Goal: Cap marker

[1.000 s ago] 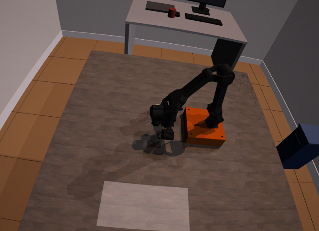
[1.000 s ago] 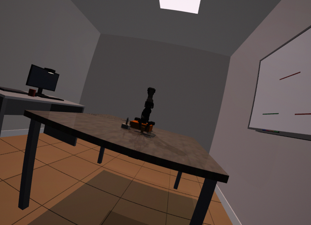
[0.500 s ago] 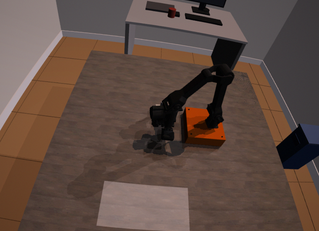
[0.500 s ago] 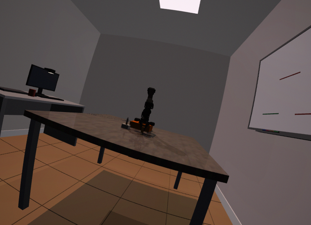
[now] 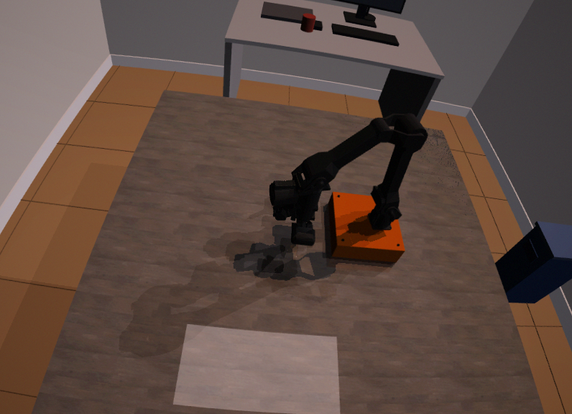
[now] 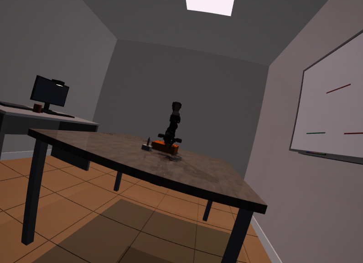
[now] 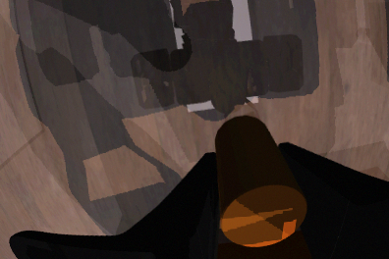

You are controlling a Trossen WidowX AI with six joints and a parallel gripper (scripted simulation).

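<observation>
Now: the marker 10 mm ahead of my gripper tip, 160 mm to the right of it and 30 mm above it. Round my gripper tip: holder block 10 mm ahead, 160 mm to the right, 30 mm below; orange cap 10 mm above.
</observation>
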